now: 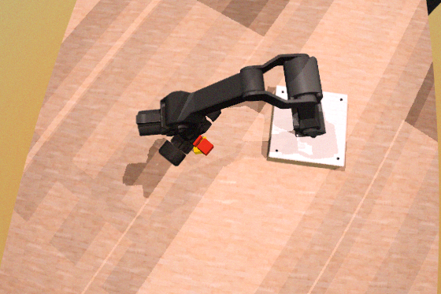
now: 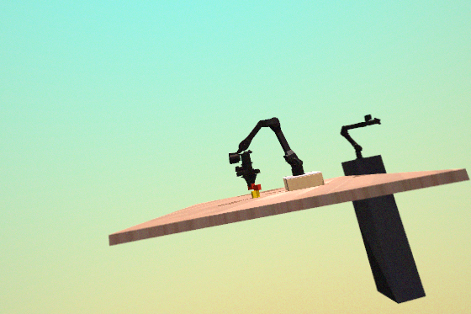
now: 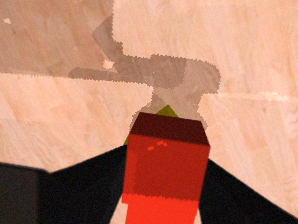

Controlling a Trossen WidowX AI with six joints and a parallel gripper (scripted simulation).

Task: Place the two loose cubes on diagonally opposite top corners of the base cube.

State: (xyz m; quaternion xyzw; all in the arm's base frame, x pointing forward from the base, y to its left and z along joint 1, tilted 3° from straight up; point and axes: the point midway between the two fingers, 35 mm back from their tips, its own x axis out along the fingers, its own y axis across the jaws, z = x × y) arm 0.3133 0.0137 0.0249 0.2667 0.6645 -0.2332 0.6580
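Right now my gripper tip is 1 cm past the yellow cube, 1 cm to the right of it and 5 cm above it.
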